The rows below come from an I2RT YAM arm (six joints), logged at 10 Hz.
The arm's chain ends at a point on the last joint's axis. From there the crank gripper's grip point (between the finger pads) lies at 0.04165 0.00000 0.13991 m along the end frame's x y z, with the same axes.
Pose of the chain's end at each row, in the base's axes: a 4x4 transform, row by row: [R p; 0 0 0 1], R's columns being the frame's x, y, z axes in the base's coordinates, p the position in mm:
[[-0.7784, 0.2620, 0.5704, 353.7], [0.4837, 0.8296, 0.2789, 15.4], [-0.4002, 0.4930, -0.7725, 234.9], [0, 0, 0, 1]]
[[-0.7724, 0.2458, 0.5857, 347.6], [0.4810, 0.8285, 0.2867, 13.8], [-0.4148, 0.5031, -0.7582, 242.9], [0, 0, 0, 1]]
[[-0.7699, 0.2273, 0.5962, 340.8], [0.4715, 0.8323, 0.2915, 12.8], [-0.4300, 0.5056, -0.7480, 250.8], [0, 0, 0, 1]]
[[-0.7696, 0.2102, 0.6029, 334.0], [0.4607, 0.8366, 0.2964, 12.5], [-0.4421, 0.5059, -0.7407, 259.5], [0, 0, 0, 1]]
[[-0.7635, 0.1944, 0.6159, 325.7], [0.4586, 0.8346, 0.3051, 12.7], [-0.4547, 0.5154, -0.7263, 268.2], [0, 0, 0, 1]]
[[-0.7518, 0.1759, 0.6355, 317.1], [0.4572, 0.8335, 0.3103, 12.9], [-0.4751, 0.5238, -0.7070, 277.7], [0, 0, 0, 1]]
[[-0.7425, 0.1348, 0.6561, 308.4], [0.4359, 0.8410, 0.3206, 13.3], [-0.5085, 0.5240, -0.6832, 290.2], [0, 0, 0, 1]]
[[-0.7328, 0.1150, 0.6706, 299.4], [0.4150, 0.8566, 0.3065, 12.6], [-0.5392, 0.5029, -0.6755, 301.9], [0, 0, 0, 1]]
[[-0.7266, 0.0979, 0.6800, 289.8], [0.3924, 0.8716, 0.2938, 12.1], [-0.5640, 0.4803, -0.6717, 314.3], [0, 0, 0, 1]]
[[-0.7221, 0.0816, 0.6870, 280.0], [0.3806, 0.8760, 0.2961, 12.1], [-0.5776, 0.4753, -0.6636, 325.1], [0, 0, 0, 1]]
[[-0.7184, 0.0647, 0.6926, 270.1], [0.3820, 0.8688, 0.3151, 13.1], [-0.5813, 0.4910, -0.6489, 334.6], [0, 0, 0, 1]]
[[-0.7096, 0.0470, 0.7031, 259.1], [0.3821, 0.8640, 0.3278, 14.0], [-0.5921, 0.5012, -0.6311, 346.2], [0, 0, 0, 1]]
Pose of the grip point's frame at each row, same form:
[[-0.7784, 0.2620, 0.5704, 401.1], [0.4837, 0.8296, 0.2789, 74.6], [-0.4002, 0.4930, -0.7725, 110.2], [0, 0, 0, 1]]
[[-0.7724, 0.2458, 0.5857, 397.4], [0.4810, 0.8285, 0.2867, 73.9], [-0.4148, 0.5031, -0.7582, 119.5], [0, 0, 0, 1]]
[[-0.7699, 0.2273, 0.5962, 392.1], [0.4715, 0.8323, 0.2915, 73.2], [-0.4300, 0.5056, -0.7480, 128.2], [0, 0, 0, 1]]
[[-0.7696, 0.2102, 0.6029, 386.3], [0.4607, 0.8366, 0.2964, 73.2], [-0.4421, 0.5059, -0.7407, 137.5], [0, 0, 0, 1]]
[[-0.7635, 0.1944, 0.6159, 380.1], [0.4586, 0.8346, 0.3051, 74.5], [-0.4547, 0.5154, -0.7263, 147.6], [0, 0, 0, 1]]
[[-0.7518, 0.1759, 0.6355, 374.7], [0.4572, 0.8335, 0.3103, 75.4], [-0.4751, 0.5238, -0.7070, 159.0], [0, 0, 0, 1]]
[[-0.7425, 0.1348, 0.6561, 369.3], [0.4359, 0.8410, 0.3206, 76.3], [-0.5085, 0.5240, -0.6832, 173.4], [0, 0, 0, 1]]
[[-0.7328, 0.1150, 0.6706, 362.7], [0.4150, 0.8566, 0.3065, 72.8], [-0.5392, 0.5029, -0.6755, 184.9], [0, 0, 0, 1]]
[[-0.7266, 0.0979, 0.6800, 354.7], [0.3924, 0.8716, 0.2938, 69.5], [-0.5640, 0.4803, -0.6717, 196.8], [0, 0, 0, 1]]
[[-0.7221, 0.0816, 0.6870, 346.0], [0.3806, 0.8760, 0.2961, 69.4], [-0.5776, 0.4753, -0.6636, 208.2], [0, 0, 0, 1]]
[[-0.7184, 0.0647, 0.6926, 337.1], [0.3820, 0.8688, 0.3151, 73.1], [-0.5813, 0.4910, -0.6489, 219.6], [0, 0, 0, 1]]
[[-0.7096, 0.0470, 0.7031, 327.9], [0.3821, 0.8640, 0.3278, 75.8], [-0.5921, 0.5012, -0.6311, 233.2], [0, 0, 0, 1]]

